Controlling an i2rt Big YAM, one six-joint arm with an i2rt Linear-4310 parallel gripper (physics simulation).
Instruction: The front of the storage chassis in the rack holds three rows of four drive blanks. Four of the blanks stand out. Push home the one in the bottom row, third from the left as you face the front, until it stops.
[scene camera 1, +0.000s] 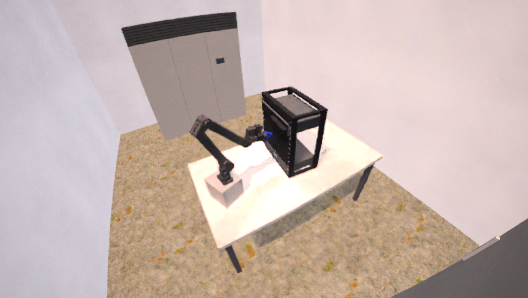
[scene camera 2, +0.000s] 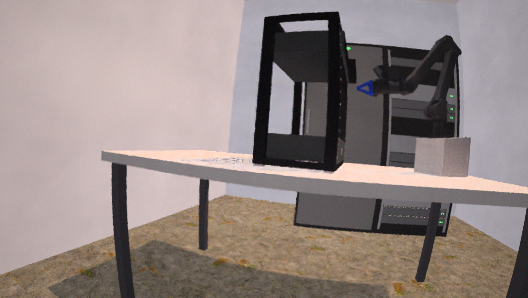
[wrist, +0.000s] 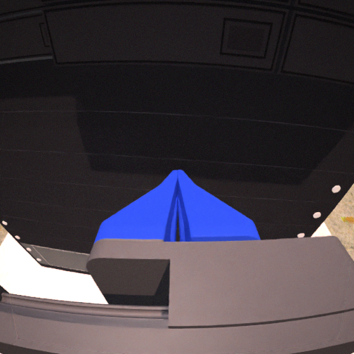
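Where they show: gripper, fingertip midpoint: (scene camera 1: 272, 133) (scene camera 2: 356, 88); arm's base, origin of the base link: (scene camera 1: 225, 179) (scene camera 2: 440, 138).
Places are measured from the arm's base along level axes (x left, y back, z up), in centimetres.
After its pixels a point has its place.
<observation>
The black rack (scene camera 1: 291, 150) {z 13.3, x -20.4, y -47.6 cm} (scene camera 2: 333, 100) {z 6.0, x 27.7, y -62.1 cm} stands upright on the table, its front towards the arm. In the wrist view, a dark drive blank (wrist: 150, 37) with a square mark at its right spans the top, in the lowest visible row. Parts of neighbouring blanks show at its left (wrist: 20, 37) and right (wrist: 322, 45). I cannot tell its column for certain, nor how far it stands out. A dark block (scene camera 2: 353, 71) {z 25.4, x 3.5, y -49.1 cm} juts from the rack front in scene view 2. My gripper (scene camera 1: 270, 134) {z 18.8, x -0.9, y -46.4 cm} (scene camera 2: 358, 89) {z 18.8, x -0.9, y -46.4 cm} (wrist: 177, 178) is shut and empty, its blue tips below that blank and that block, a small gap from the front.
Plain dark panels (wrist: 200, 135) lie below the blanks. Pale screw heads (wrist: 336, 189) line the rack's side. The arm stands on a pale block (scene camera 1: 227, 192) {z -2.6, x -9.8, y 4.4 cm} (scene camera 2: 440, 156) {z -9.2, x 11.2, y -6.9 cm} on the white table (scene camera 1: 270, 210) {z -18.0, x -33.2, y -15.2 cm} (scene camera 2: 380, 185) {z -18.5, x 45.5, y -50.1 cm}. A tall grey cabinet (scene camera 1: 185, 80) stands behind.
</observation>
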